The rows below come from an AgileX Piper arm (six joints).
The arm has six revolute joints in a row. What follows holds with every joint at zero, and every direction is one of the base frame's.
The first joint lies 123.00 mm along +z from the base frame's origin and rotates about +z.
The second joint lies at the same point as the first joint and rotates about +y.
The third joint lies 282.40 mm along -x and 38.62 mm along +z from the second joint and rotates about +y.
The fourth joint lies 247.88 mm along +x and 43.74 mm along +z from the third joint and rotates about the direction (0.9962, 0, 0.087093).
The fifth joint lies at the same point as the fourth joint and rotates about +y.
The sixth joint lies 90.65 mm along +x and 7.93 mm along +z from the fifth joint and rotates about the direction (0.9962, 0, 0.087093).
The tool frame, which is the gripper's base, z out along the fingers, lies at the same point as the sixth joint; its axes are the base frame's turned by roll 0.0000, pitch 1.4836 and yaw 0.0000 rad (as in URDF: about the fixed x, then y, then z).
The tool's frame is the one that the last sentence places.
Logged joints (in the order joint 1, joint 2, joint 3, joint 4, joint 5, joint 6), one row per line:
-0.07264 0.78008 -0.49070 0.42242 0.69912 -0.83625
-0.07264 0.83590 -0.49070 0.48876 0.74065 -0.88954
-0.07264 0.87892 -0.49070 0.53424 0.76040 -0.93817
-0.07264 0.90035 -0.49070 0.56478 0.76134 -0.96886
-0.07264 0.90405 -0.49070 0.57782 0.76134 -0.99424
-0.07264 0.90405 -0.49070 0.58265 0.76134 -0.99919
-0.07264 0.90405 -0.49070 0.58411 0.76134 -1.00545
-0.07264 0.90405 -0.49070 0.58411 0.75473 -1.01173
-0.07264 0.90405 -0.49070 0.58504 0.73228 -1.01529
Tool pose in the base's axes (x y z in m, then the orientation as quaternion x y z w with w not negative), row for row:
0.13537 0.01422 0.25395 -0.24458 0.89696 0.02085 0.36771
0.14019 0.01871 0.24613 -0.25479 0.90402 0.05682 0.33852
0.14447 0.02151 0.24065 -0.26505 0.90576 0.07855 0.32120
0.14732 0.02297 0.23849 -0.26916 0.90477 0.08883 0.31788
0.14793 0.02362 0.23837 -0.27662 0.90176 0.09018 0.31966
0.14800 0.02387 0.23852 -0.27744 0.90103 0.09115 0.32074
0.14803 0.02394 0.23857 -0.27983 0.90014 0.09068 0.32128
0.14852 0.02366 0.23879 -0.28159 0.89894 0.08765 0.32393
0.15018 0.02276 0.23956 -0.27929 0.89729 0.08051 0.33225
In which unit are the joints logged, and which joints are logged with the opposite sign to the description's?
The joints are logged in radians. Opposite sign: none.
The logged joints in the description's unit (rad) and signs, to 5 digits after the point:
-0.07264 0.78008 -0.49070 0.42242 0.69912 -0.83625
-0.07264 0.83590 -0.49070 0.48876 0.74065 -0.88954
-0.07264 0.87892 -0.49070 0.53424 0.76040 -0.93817
-0.07264 0.90035 -0.49070 0.56478 0.76134 -0.96886
-0.07264 0.90405 -0.49070 0.57782 0.76134 -0.99424
-0.07264 0.90405 -0.49070 0.58265 0.76134 -0.99919
-0.07264 0.90405 -0.49070 0.58411 0.76134 -1.00545
-0.07264 0.90405 -0.49070 0.58411 0.75473 -1.01173
-0.07264 0.90405 -0.49070 0.58504 0.73228 -1.01529

